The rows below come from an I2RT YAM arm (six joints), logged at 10 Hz.
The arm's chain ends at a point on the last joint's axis. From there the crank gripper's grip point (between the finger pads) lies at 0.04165 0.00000 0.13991 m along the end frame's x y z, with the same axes.
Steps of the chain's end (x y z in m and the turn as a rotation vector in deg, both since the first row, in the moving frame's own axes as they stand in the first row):
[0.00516 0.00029 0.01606 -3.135 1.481 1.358]
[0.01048 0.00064 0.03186 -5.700 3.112 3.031]
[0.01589 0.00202 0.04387 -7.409 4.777 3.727]
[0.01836 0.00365 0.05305 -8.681 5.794 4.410]
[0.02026 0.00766 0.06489 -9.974 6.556 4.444]
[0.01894 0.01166 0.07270 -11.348 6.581 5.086]
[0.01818 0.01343 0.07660 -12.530 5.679 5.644]
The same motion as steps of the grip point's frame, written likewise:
[0.00866 0.00894 0.01470 -3.135 1.481 1.358]
[0.01757 0.01681 0.02860 -5.700 3.112 3.031]
[0.02668 0.02288 0.03859 -7.409 4.777 3.727]
[0.03127 0.02812 0.04631 -8.681 5.794 4.410]
[0.03480 0.03522 0.05686 -9.974 6.556 4.444]
[0.03319 0.04299 0.06395 -11.348 6.581 5.086]
[0.02999 0.04797 0.06806 -12.530 5.679 5.644]

